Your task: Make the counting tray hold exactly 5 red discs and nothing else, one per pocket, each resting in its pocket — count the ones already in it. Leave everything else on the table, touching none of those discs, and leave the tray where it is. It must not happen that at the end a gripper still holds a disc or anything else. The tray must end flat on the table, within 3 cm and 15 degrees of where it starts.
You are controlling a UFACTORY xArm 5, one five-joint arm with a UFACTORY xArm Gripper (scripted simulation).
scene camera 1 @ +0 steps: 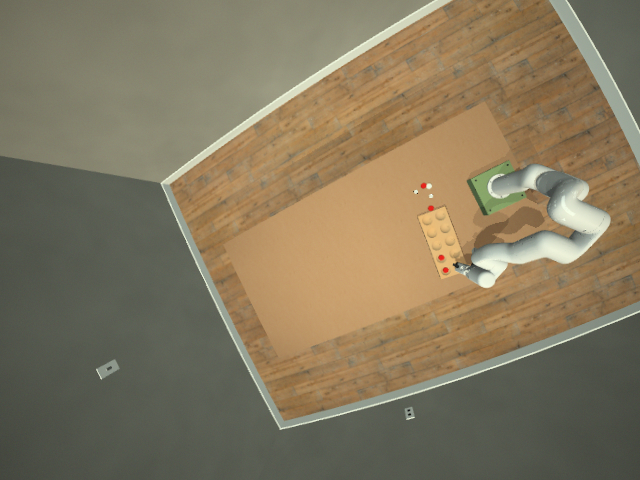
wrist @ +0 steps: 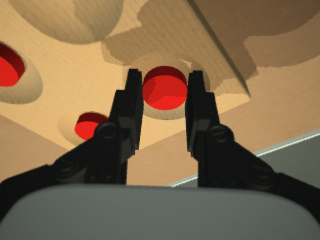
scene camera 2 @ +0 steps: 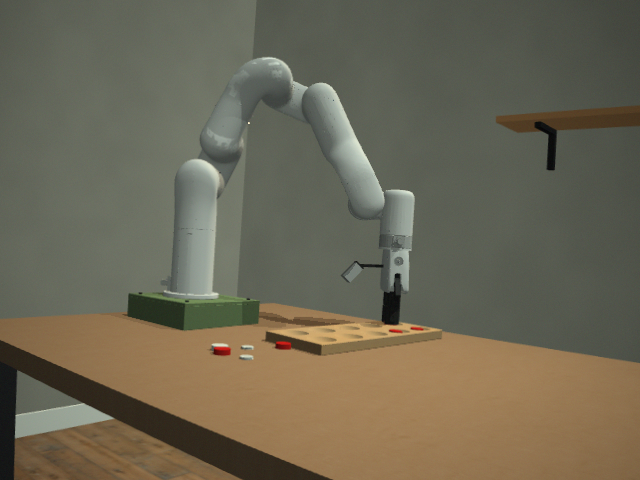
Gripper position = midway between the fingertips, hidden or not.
I see my gripper (scene camera 2: 389,323) and a red disc (wrist: 164,87).
My gripper is seen too in the wrist view (wrist: 164,88).
